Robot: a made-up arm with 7 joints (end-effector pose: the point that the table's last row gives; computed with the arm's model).
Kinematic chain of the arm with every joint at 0, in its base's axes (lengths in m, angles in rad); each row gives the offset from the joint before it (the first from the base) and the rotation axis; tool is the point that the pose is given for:
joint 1: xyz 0 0 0.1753 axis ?
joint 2: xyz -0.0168 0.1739 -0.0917 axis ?
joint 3: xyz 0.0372 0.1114 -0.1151 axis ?
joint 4: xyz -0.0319 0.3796 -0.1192 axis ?
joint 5: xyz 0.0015 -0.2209 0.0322 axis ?
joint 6: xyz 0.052 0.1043 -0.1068 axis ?
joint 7: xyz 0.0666 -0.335 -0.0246 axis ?
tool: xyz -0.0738 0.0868 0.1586
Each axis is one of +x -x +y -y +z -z.
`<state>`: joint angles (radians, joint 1 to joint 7).
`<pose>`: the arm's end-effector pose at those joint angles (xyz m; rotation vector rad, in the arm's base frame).
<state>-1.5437 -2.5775 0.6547 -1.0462 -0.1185 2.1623 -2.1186</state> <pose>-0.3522 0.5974 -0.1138 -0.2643 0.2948 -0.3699</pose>
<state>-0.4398 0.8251 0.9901 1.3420 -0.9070 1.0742 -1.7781</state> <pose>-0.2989 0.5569 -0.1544 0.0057 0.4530 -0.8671</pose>
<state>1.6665 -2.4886 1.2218 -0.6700 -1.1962 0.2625 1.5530</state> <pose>0.2359 -0.1270 0.5074 -0.6494 -0.2436 -0.4353</pose>
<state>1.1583 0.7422 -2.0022 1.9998 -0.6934 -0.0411 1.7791</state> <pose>-0.1319 0.5196 0.3179 -0.3692 -0.6816 -0.1098</pose>
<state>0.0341 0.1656 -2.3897 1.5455 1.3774 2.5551 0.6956</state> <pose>0.0469 -0.1751 0.0101 -1.8302 2.0729 -1.1833</pose>
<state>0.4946 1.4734 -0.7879 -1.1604 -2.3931 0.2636 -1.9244</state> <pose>-0.5594 0.3553 0.5348 1.0368 0.3159 -0.2399</pose>
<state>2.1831 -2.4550 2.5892 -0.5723 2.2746 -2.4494 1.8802</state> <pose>-0.0466 -0.7098 0.2321 1.7512 -1.3155 2.0999</pose>
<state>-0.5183 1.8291 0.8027 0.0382 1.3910 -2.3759 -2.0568</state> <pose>-0.0729 0.7752 -0.2502 0.0020 -1.5677 -1.5620</pose>
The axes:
joint 1: +x
joint 2: +y
joint 3: -z
joint 4: +y
joint 5: +z
joint 6: +x
joint 7: -z

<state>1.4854 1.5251 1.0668 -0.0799 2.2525 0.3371 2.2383</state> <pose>-0.2820 0.6299 0.6286 0.1767 1.6620 0.4990</pose>
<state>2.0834 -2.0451 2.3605 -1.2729 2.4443 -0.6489 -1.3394</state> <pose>-0.1234 -0.4163 0.2685 0.8417 -0.0757 0.1358</pose>
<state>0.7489 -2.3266 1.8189 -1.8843 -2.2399 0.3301 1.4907</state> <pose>0.2409 -0.0902 0.5390 -0.1648 0.0294 -1.3511</pose>
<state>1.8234 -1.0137 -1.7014 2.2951 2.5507 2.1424 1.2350</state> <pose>-0.1996 0.0631 0.3104 -1.2838 2.5201 1.3042</pose>
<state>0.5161 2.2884 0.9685 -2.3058 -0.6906 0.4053 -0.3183</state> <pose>-0.2759 0.1653 0.3050 0.2106 -0.2880 0.2837</pose>
